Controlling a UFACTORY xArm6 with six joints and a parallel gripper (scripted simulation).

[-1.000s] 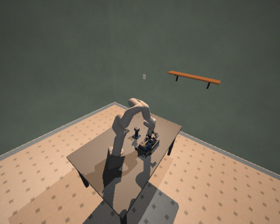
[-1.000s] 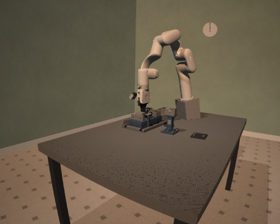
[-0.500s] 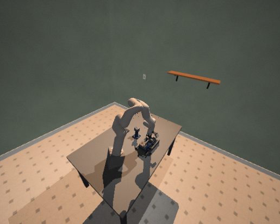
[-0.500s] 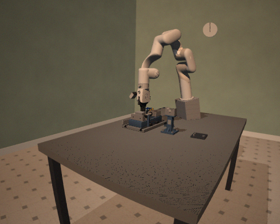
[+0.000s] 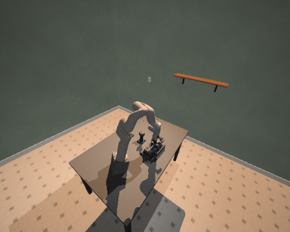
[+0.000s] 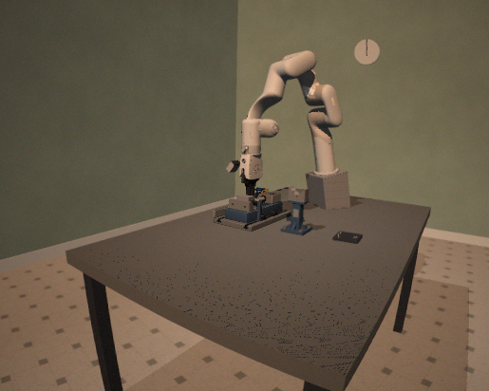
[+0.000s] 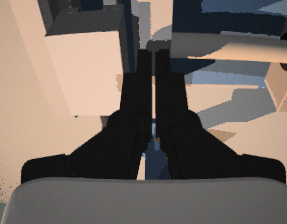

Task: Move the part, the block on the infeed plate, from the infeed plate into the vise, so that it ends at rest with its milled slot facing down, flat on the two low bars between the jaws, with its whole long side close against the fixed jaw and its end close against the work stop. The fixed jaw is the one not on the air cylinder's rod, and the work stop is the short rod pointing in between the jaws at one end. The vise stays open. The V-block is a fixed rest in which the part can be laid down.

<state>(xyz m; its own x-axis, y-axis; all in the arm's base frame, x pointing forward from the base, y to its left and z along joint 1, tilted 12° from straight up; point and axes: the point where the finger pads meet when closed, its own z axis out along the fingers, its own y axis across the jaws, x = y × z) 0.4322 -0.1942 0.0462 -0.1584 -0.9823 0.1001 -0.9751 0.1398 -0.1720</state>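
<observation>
Now: the part 30 mm ahead of my hand, 10 mm to the right of it and 30 mm below it. Also, from my hand: air cylinder rod 50 mm behind, 10 mm to the left, 40 mm below; work stop 40 mm ahead, 40 mm to the left, 30 mm below; vise base rail 50 mm behind, 90 mm to the right, 90 mm below.
</observation>
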